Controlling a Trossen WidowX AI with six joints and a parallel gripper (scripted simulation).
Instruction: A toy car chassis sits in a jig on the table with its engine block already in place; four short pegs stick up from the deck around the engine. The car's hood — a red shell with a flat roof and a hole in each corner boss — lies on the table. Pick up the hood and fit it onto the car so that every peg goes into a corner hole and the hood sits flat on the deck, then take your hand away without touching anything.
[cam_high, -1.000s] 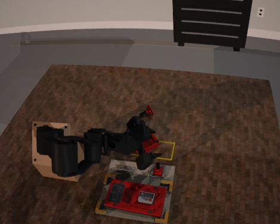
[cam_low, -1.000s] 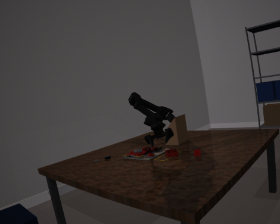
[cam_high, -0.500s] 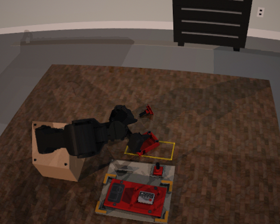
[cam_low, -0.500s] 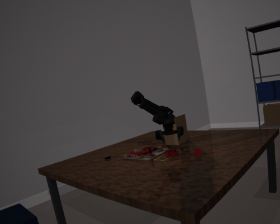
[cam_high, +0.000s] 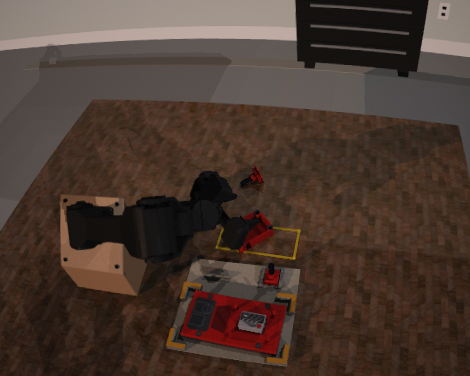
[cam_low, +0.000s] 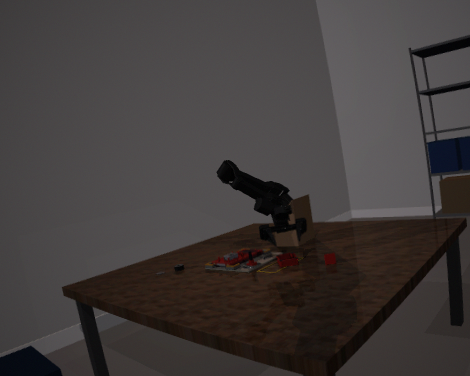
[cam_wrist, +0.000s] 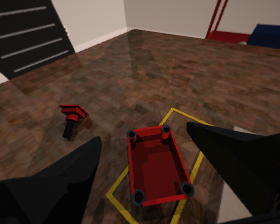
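Right now the red hood is 10 mm to the right of my gripper tip and 70 mm below it. The rest, counted from my gripper tip: grey engine block: 40 mm ahead, 250 mm to the right, 60 mm below; grey jig: 10 mm ahead, 230 mm to the right, 70 mm below.
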